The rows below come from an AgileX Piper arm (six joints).
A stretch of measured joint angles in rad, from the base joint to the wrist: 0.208 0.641 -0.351 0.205 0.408 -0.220; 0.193 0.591 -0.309 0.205 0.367 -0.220; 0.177 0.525 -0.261 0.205 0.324 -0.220; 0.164 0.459 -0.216 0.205 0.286 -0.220; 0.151 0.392 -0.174 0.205 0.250 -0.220; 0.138 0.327 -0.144 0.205 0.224 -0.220; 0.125 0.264 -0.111 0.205 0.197 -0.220; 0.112 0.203 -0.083 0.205 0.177 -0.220; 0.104 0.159 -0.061 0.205 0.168 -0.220; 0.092 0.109 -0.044 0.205 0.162 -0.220; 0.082 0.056 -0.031 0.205 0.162 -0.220; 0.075 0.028 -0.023 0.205 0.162 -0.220; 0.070 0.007 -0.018 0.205 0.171 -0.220; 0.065 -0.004 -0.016 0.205 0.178 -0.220; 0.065 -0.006 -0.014 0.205 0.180 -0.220; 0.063 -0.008 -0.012 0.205 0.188 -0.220
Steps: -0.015 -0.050 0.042 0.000 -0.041 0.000; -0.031 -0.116 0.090 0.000 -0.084 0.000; -0.044 -0.182 0.135 0.000 -0.122 0.000; -0.057 -0.249 0.177 0.000 -0.158 0.000; -0.070 -0.314 0.207 0.000 -0.184 0.000; -0.083 -0.377 0.240 0.000 -0.211 0.000; -0.096 -0.438 0.268 0.000 -0.231 0.000; -0.104 -0.482 0.290 0.000 -0.240 0.000; -0.116 -0.532 0.307 0.000 -0.246 0.000; -0.126 -0.585 0.320 0.000 -0.246 0.000; -0.133 -0.613 0.328 0.000 -0.246 0.000; -0.138 -0.634 0.333 0.000 -0.237 0.000; -0.143 -0.645 0.335 0.000 -0.230 0.000; -0.143 -0.647 0.337 0.000 -0.228 0.000; -0.145 -0.649 0.339 0.000 -0.220 0.000
